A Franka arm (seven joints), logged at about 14 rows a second.
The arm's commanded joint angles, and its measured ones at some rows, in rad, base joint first. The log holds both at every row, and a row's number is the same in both.
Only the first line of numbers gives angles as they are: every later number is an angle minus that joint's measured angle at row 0.
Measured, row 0:
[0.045 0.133 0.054 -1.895 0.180 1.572 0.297]
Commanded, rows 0 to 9:
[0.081 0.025 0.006 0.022 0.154 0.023 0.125]
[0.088 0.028 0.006 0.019 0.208 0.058 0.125]
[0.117 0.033 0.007 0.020 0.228 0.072 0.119]
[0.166 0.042 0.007 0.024 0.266 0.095 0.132]
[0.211 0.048 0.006 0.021 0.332 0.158 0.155]
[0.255 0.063 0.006 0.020 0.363 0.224 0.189]
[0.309 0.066 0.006 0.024 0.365 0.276 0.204]
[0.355 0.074 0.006 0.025 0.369 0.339 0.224]
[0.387 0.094 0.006 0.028 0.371 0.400 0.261]
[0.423 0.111 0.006 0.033 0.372 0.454 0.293]
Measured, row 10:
[0.369 0.071 0.017 0.003 0.350 0.391 0.241]
